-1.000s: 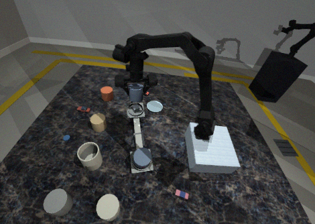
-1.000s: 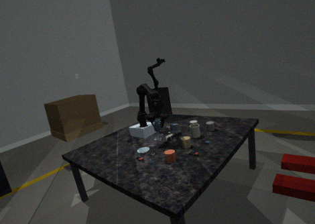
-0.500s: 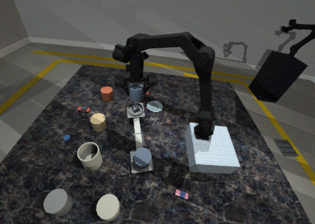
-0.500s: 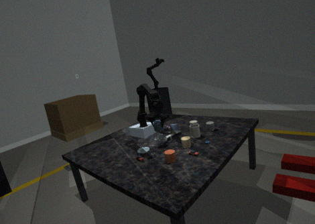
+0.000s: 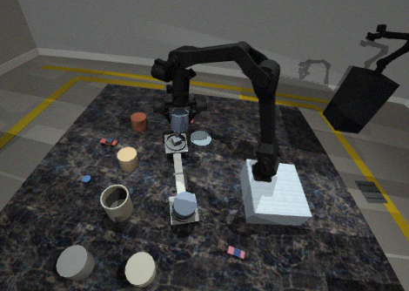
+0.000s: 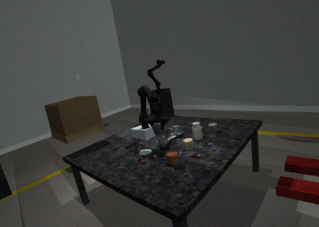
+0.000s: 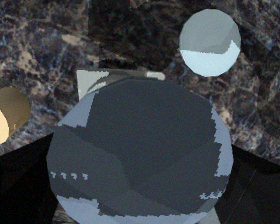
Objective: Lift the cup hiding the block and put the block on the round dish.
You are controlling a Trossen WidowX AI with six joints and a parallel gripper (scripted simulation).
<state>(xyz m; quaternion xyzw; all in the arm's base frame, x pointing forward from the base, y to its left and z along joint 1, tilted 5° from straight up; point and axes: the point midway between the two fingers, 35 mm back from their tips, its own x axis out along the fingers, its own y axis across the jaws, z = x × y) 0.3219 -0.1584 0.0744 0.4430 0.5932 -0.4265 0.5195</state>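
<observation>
Now: gripper tip 16 cm above the pale blue round dish, 10 cm past it and 9 cm to the left of it. From my gripper tip the other things lie so: orange cylinder 22 cm ahead, 12 cm to the right, 12 cm below; tan cylinder 17 cm ahead, 12 cm below, 10 cm to the left; small balance 15 cm to the left, 12 cm below, 2 cm behind.
</observation>
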